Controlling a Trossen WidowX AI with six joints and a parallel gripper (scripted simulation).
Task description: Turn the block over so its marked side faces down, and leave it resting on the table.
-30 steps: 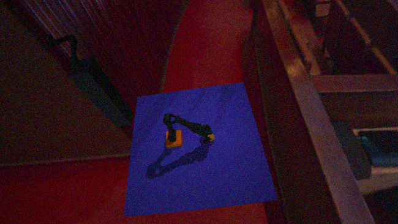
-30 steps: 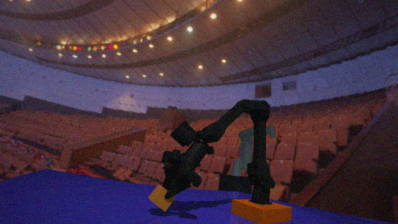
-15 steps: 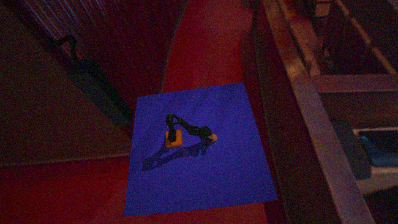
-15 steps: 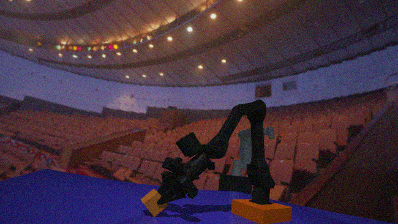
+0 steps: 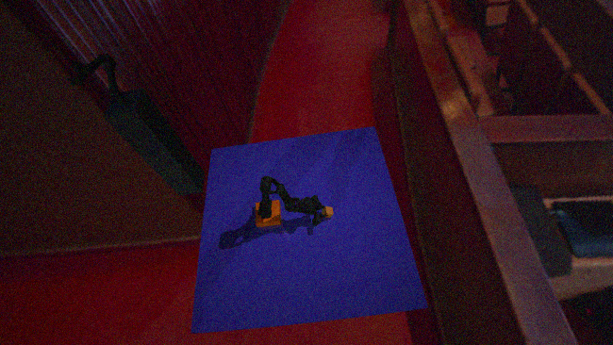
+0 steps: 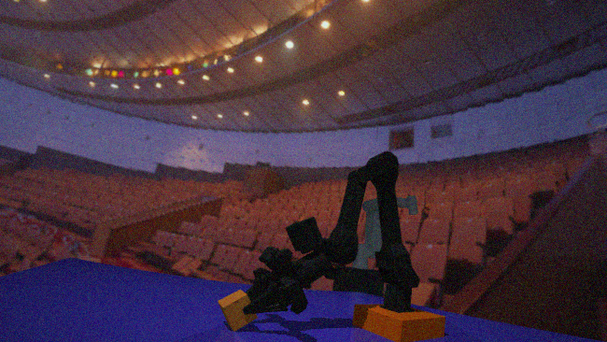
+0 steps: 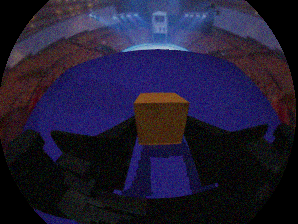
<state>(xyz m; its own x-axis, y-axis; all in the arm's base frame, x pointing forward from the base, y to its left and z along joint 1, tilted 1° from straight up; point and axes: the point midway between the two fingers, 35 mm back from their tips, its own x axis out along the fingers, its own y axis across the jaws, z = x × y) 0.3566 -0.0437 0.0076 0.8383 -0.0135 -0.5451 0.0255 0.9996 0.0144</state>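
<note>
The block lies 10 mm below my gripper tip.
</note>
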